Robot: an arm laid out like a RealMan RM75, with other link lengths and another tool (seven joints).
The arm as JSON. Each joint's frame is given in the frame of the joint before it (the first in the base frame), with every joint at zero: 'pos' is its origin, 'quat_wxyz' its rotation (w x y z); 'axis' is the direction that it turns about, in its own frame. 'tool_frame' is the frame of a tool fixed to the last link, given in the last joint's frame.
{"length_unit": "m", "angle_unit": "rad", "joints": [
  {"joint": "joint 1", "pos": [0.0, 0.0, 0.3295], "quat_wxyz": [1.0, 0.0, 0.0, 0.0], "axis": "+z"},
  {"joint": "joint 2", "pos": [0.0, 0.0, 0.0], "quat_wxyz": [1.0, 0.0, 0.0, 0.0], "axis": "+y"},
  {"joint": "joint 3", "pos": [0.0, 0.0, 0.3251], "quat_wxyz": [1.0, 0.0, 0.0, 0.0], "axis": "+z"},
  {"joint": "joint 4", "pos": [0.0, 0.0, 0.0], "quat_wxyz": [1.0, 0.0, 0.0, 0.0], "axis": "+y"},
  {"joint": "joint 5", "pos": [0.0, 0.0, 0.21], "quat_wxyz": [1.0, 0.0, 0.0, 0.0], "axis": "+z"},
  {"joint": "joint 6", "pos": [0.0, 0.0, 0.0], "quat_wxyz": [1.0, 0.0, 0.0, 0.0], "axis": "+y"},
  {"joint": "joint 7", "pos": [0.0, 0.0, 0.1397], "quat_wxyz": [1.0, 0.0, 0.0, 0.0], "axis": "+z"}
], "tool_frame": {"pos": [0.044, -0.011, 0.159], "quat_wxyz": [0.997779, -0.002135, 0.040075, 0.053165]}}
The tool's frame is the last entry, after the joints.
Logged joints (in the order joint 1, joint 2, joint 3, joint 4, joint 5, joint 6, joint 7), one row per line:
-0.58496, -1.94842, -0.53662, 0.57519, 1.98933, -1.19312, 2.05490
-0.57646, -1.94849, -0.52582, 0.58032, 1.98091, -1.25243, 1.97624
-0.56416, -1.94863, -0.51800, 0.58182, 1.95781, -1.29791, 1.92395
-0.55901, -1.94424, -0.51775, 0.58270, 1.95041, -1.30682, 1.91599
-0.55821, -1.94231, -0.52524, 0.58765, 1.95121, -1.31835, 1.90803
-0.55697, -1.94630, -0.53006, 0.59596, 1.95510, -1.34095, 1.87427
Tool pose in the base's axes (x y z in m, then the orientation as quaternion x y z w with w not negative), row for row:
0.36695, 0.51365, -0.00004, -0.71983, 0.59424, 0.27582, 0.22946
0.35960, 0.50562, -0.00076, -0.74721, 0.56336, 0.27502, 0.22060
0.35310, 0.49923, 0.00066, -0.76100, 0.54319, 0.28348, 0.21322
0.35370, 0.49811, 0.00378, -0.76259, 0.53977, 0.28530, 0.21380
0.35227, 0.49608, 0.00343, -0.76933, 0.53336, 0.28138, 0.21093
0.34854, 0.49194, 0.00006, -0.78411, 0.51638, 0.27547, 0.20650
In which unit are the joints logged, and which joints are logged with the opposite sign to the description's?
The joints are logged in radians. Opposite sign: joint 1, joint 2, joint 4, joint 5.
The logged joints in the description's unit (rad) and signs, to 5 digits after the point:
0.58496, 1.94842, -0.53662, -0.57519, -1.98933, -1.19312, 2.05490
0.57646, 1.94849, -0.52582, -0.58032, -1.98091, -1.25243, 1.97624
0.56416, 1.94863, -0.51800, -0.58182, -1.95781, -1.29791, 1.92395
0.55901, 1.94424, -0.51775, -0.58270, -1.95041, -1.30682, 1.91599
0.55821, 1.94231, -0.52524, -0.58765, -1.95121, -1.31835, 1.90803
0.55697, 1.94630, -0.53006, -0.59596, -1.95510, -1.34095, 1.87427

